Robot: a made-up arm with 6 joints.
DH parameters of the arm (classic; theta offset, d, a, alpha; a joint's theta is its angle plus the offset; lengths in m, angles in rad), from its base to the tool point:
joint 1: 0 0.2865 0 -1.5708
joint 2: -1.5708 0 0.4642 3.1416
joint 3: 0 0 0 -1.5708
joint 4: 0 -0.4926 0 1.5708
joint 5: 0 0.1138 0 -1.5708
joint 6: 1.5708 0 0 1.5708
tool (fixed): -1.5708 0 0 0
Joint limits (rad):
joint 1: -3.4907..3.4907
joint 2: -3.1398..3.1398
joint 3: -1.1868..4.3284
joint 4: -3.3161..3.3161
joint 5: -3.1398..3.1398
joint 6: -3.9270..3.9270
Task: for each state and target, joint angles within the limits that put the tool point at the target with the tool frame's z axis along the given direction. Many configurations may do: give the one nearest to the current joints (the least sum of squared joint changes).
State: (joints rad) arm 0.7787 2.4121 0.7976 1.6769 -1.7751 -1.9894
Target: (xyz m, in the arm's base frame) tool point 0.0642 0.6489 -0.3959 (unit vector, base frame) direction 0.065 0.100 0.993
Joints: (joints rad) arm 1.4619 2.1370 0.8804 1.6296 -1.4858 -2.7255
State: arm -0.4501 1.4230 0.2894 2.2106 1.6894 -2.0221
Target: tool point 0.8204 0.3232 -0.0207 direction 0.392 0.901 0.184
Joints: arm 0.2784 1.6365 0.8961 2.4183 1.8163 -1.9256
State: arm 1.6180 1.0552 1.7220 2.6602 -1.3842 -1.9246
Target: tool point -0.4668 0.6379 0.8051 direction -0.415 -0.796 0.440
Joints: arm 2.0900 1.2026 1.8432 2.4650 -1.3508 -1.7003
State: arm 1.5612 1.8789 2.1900 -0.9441 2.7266 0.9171
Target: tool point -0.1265 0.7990 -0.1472 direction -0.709 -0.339 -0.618
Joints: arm 1.8530 2.3922 2.3076 -0.4786 3.0592 0.4112
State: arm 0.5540 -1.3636 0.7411 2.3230 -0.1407 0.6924
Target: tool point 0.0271 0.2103 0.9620 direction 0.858 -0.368 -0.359
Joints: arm 0.8798 -0.5208 0.0413 3.0343 -0.0906 1.2164
